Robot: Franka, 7 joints.
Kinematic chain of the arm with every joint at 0, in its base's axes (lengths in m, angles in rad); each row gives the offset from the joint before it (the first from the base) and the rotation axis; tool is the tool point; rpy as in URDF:
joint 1: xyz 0 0 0.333 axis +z
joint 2: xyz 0 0 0 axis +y
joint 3: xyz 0 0 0.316 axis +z
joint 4: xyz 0.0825 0 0 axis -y
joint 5: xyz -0.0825 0 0.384 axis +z
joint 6: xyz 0 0 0 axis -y
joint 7: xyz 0.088 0 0 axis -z
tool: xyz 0 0 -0.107 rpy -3.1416 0 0
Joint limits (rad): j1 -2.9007..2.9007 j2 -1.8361..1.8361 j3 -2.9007..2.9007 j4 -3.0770..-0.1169 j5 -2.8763..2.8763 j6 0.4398..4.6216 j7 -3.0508..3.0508
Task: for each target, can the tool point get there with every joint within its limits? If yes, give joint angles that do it. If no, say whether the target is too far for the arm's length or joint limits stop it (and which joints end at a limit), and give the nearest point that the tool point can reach.
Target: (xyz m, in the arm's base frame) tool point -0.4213 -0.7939 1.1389
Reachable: no: too far | nearest point -0.2994 -0.5642 0.9057 | short by 0.349 m
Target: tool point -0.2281 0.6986 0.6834
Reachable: yes | joints 1.8164 0.8819 -0.2963 -0.4222 -1.2994 3.3740 -1.6877
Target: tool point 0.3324 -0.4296 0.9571
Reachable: yes | joints -1.0997 0.3395 0.5910 -0.5912 1.7372 3.0833 0.3537
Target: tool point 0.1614 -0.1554 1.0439
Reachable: yes | joints 0.9355 -0.5230 -0.3101 -0.7977 -1.0313 1.2502 -0.0929
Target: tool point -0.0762 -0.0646 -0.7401
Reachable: no: too far | nearest point -0.1361 -0.1154 -0.3503 | short by 0.398 m
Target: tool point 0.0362 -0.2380 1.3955
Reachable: no: too far | nearest point 0.0285 -0.1874 1.1697 | short by 0.232 m
